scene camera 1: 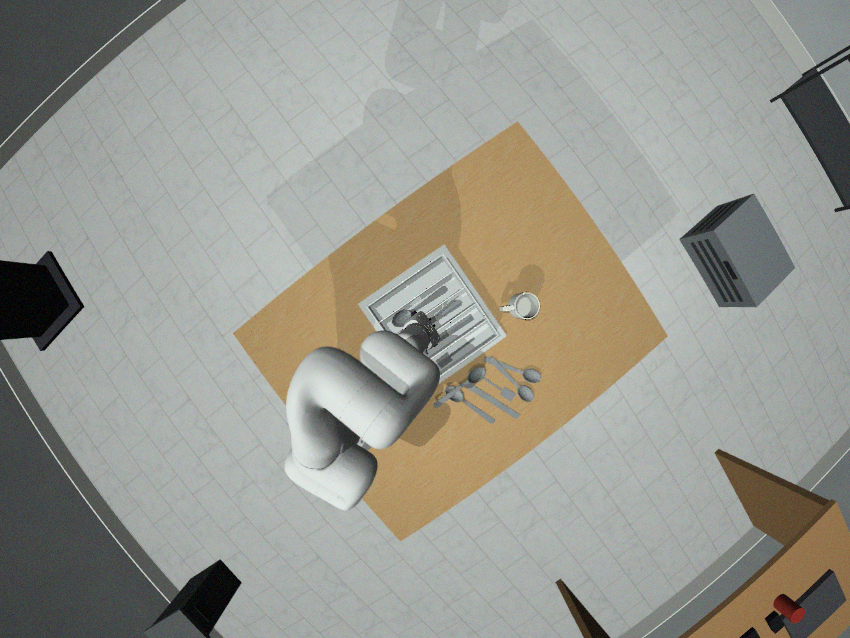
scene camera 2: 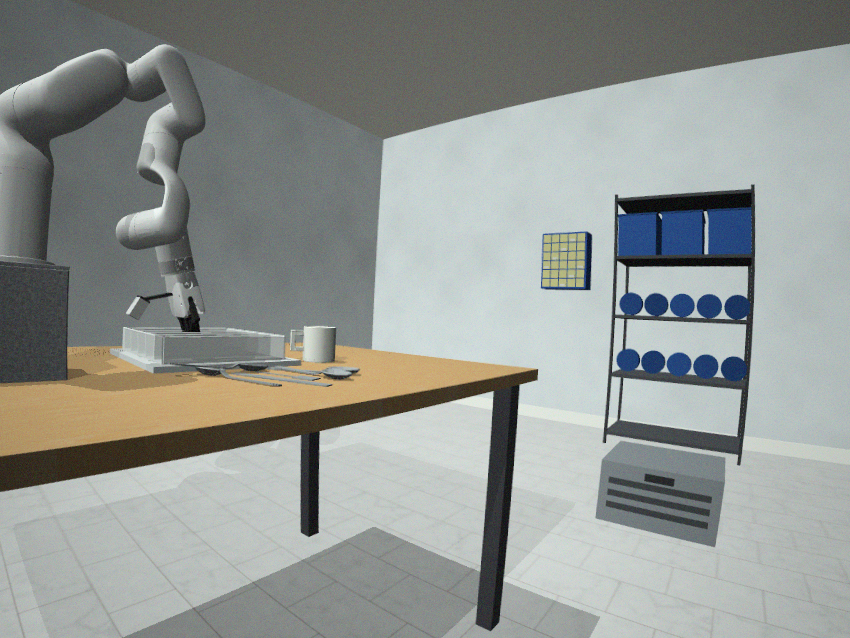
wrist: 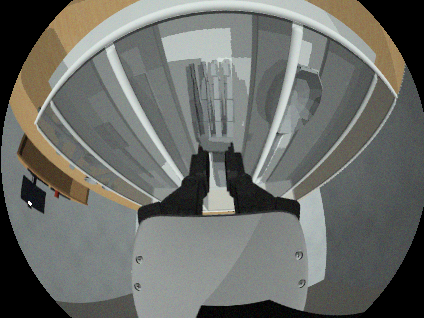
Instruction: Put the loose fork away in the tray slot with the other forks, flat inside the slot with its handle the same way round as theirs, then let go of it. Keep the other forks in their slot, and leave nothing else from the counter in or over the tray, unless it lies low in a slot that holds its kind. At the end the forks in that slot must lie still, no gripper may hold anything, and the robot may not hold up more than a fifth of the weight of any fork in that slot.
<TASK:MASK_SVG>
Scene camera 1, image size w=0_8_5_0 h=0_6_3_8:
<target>white mug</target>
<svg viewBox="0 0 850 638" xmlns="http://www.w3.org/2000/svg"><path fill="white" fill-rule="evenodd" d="M540 301L536 295L529 292L517 295L517 297L513 295L508 302L509 306L500 307L500 311L509 311L515 318L532 319L540 310Z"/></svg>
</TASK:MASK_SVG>
